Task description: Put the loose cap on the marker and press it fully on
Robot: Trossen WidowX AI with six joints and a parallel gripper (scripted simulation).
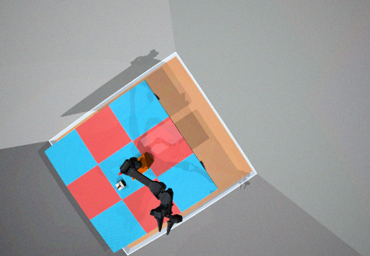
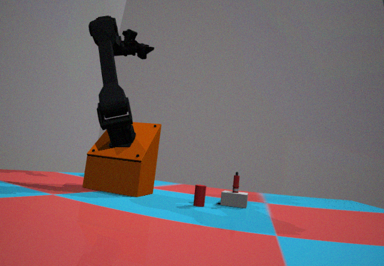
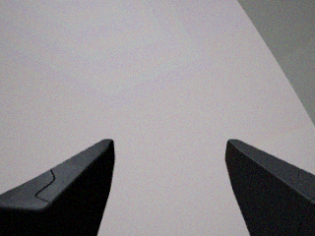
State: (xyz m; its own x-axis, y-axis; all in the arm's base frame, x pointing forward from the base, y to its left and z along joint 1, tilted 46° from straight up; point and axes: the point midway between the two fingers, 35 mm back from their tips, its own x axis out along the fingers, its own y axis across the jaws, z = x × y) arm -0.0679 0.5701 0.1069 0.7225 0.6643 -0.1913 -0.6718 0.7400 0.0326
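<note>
The red cap lies 61 cm below my gripper tip, 40 cm to the right of it and 33 cm ahead of it. Also, from my gripper tip: white holder block: 62 cm below, 42 cm ahead, 31 cm to the right.
</note>
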